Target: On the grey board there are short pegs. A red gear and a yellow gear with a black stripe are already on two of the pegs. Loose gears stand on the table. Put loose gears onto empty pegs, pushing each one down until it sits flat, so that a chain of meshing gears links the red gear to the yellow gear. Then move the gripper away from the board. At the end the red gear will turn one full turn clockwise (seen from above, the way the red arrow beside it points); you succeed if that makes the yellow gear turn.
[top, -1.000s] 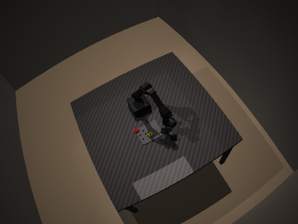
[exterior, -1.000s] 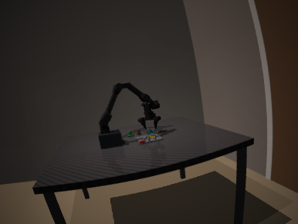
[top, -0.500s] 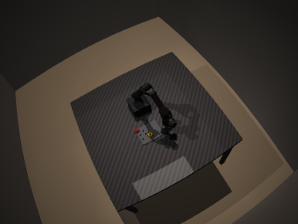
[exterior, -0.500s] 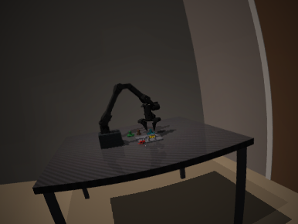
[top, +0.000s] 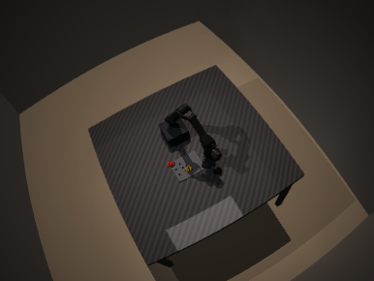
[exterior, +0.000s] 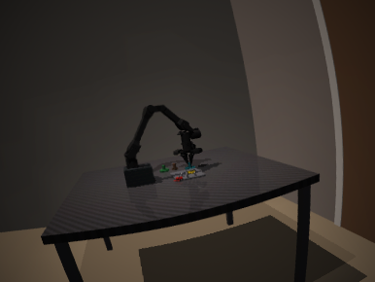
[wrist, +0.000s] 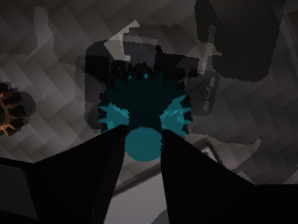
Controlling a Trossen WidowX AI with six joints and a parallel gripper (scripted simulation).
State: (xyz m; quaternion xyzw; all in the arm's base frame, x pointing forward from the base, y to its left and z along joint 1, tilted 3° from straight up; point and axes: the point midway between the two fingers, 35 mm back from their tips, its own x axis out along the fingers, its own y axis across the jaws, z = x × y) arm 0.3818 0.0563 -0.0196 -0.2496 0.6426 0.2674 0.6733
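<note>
Now: gripper tip 220 mm to the left of the red gear, 150 mm past it and 10 mm above it. Also, from my gripper tip: brown gear: 80 mm to the left, 80 mm behind, 10 mm below; teal gear: 10 mm below; yellow gear: 150 mm to the right, 50 mm behind, 10 mm below.
</note>
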